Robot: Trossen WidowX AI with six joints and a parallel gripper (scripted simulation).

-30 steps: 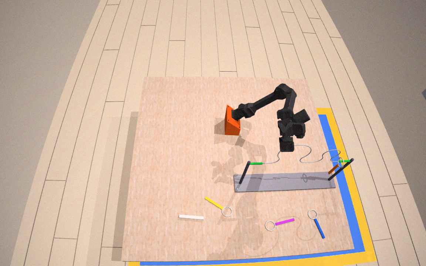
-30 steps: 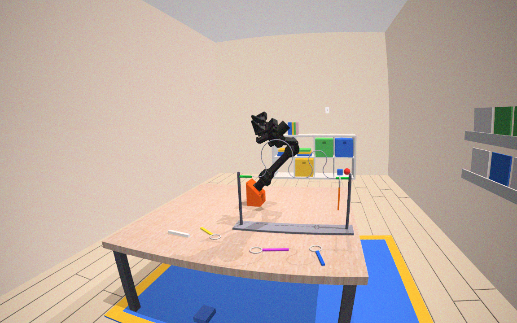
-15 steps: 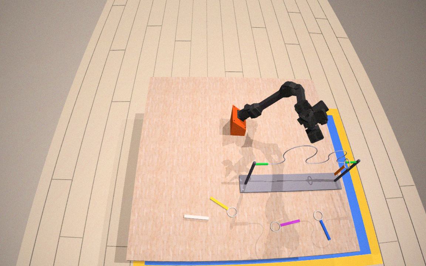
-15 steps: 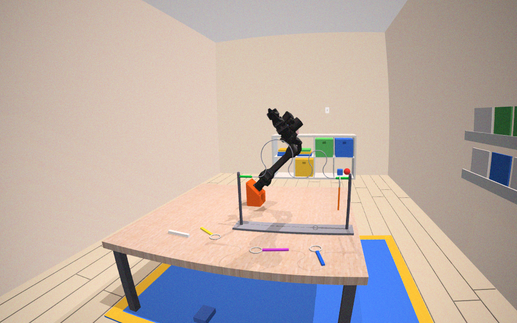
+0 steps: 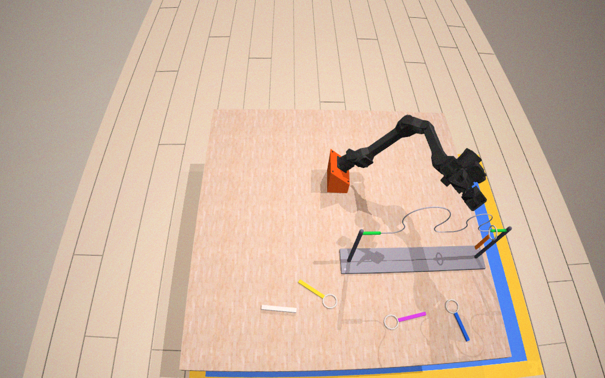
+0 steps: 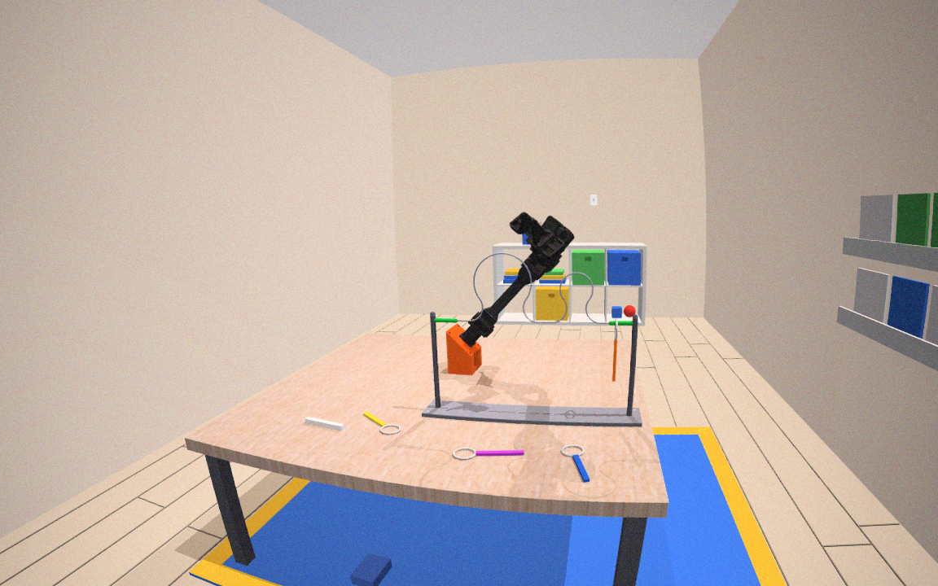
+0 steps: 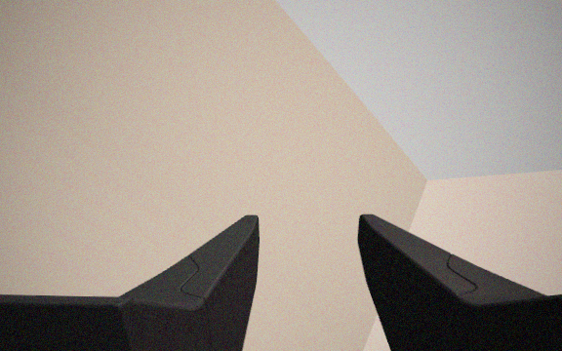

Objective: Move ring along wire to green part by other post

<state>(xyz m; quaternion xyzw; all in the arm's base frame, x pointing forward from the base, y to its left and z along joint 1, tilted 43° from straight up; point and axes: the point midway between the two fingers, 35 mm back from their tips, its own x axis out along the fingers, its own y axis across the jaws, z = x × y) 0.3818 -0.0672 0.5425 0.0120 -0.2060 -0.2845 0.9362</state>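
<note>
My gripper tip is 20 mm past the orange-handled ring, 240 mm to the right of it and 350 mm above it. Round my gripper tip: magenta-handled ring 250 mm ahead, 80 mm to the right, 570 mm below; yellow-handled ring 160 mm ahead, 400 mm to the right, 570 mm below; blue-handled ring 240 mm ahead, 160 mm to the left, 570 mm below.
</note>
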